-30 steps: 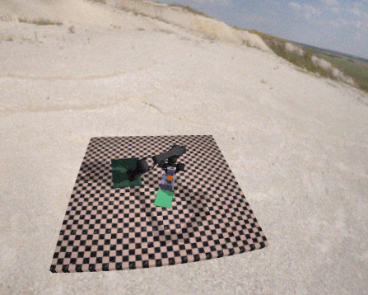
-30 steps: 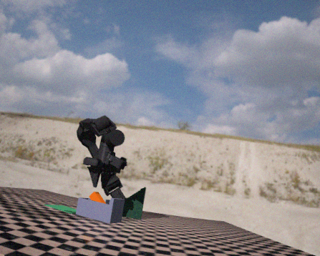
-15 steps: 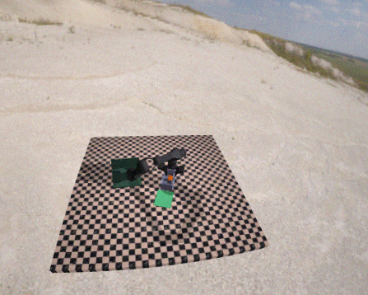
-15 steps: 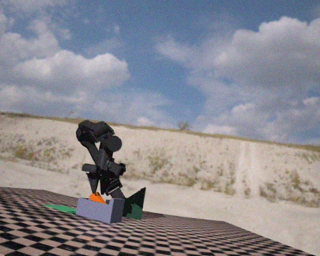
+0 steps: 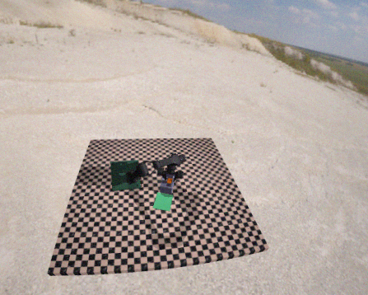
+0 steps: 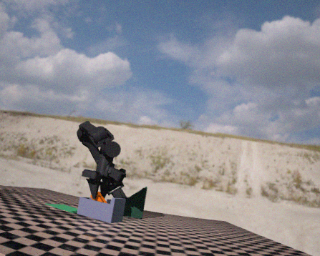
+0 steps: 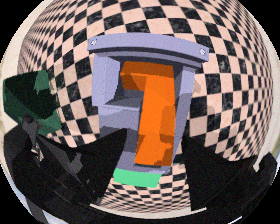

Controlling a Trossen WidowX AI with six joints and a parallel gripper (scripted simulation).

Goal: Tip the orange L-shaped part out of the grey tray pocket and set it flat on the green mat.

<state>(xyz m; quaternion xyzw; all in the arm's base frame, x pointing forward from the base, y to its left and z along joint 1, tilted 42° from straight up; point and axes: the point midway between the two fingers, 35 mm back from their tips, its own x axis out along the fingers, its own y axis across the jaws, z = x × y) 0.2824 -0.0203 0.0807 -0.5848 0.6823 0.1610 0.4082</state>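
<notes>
Right now the green mat is 130 mm to the right of my gripper tip, 80 mm below it and 70 mm behind it. Also, from my gripper tip: orange L-shaped part 40 mm to the left, 30 mm below.
</notes>
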